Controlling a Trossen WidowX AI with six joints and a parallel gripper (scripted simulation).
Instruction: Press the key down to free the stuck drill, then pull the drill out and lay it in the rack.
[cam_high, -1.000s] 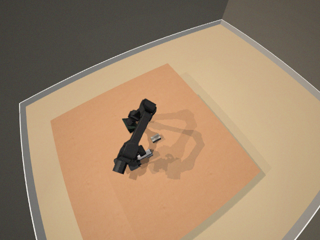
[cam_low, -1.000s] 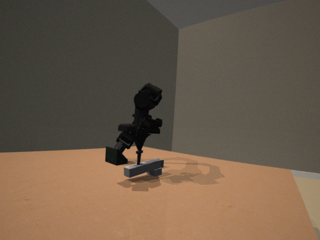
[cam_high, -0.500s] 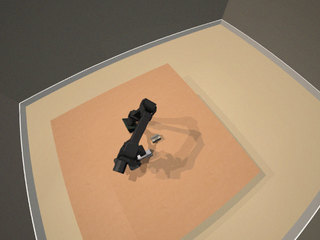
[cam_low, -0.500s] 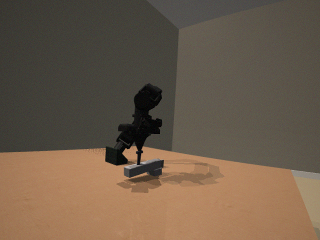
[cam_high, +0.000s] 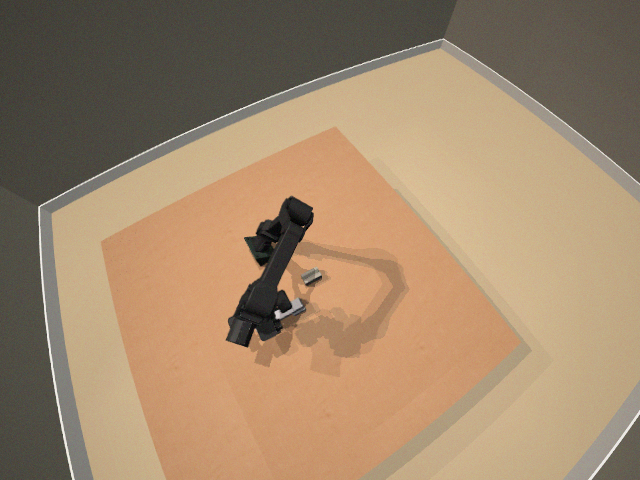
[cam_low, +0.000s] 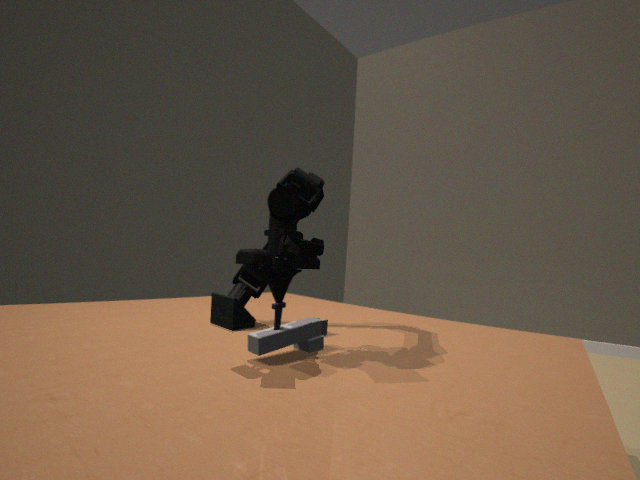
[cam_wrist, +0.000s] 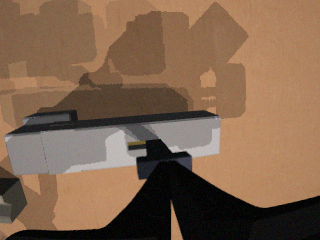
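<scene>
My gripper tip is now 70 mm above the drill, 60 mm to the right of it and 10 mm past it. From my gripper tip the other things lie so: dark t-shaped key 30 mm below; then light grey holder block 80 mm below, 40 mm to the left, 10 mm behind; then ribbed grey rack 200 mm to the left, 100 mm behind, 90 mm below.
</scene>
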